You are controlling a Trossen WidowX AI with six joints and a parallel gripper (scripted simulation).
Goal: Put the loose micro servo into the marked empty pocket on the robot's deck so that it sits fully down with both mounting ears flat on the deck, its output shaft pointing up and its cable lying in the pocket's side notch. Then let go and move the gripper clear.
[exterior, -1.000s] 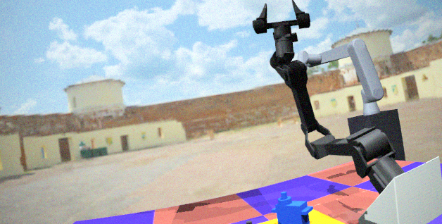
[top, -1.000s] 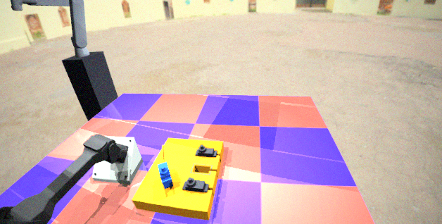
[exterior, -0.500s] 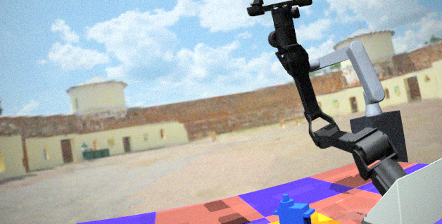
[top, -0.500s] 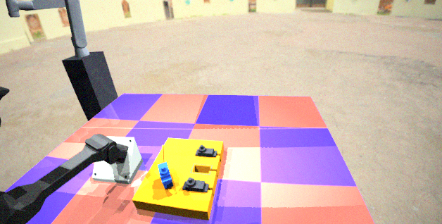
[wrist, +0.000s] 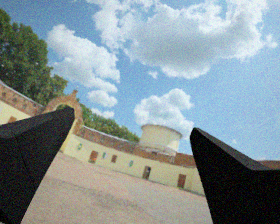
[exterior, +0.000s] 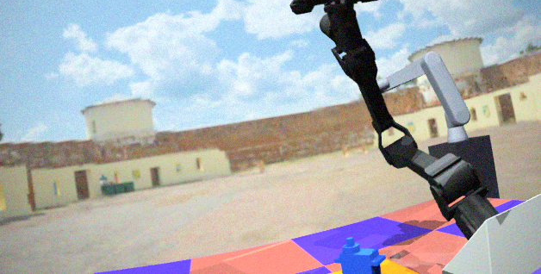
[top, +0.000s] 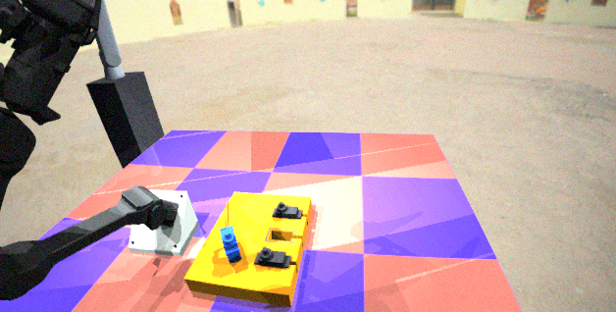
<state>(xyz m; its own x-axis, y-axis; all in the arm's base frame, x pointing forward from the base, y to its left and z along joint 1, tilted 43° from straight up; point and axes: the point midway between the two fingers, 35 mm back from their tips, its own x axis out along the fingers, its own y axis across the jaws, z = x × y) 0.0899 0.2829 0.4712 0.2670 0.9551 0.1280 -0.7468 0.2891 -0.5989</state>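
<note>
My gripper tip is now 61 cm above the yellow deck, 10 cm to the right of it and 5 cm short of it.
</note>
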